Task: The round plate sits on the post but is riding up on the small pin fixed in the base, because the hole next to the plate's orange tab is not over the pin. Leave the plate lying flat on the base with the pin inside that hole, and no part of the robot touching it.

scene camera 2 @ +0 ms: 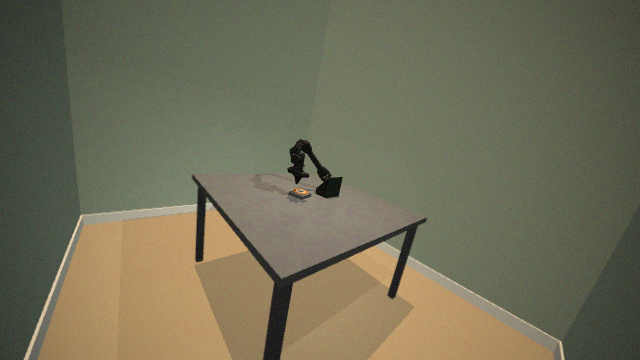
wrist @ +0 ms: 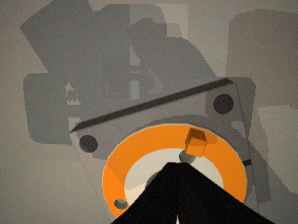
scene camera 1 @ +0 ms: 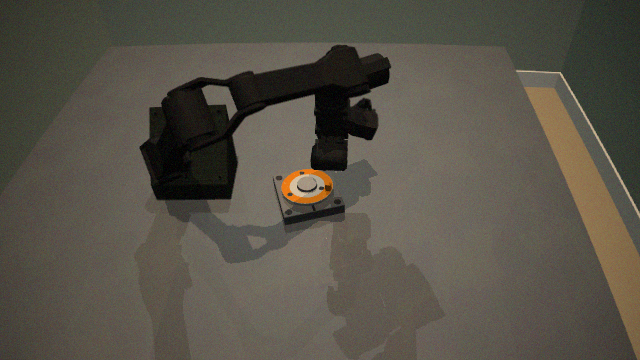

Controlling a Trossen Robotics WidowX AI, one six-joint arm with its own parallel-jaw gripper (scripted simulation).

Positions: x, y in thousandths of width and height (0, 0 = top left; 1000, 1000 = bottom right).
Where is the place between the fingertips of my gripper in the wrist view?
592, 770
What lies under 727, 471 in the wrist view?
A base.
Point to a round plate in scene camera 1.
452, 518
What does my gripper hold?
Nothing.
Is my gripper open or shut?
Shut.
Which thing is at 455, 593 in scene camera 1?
A base.
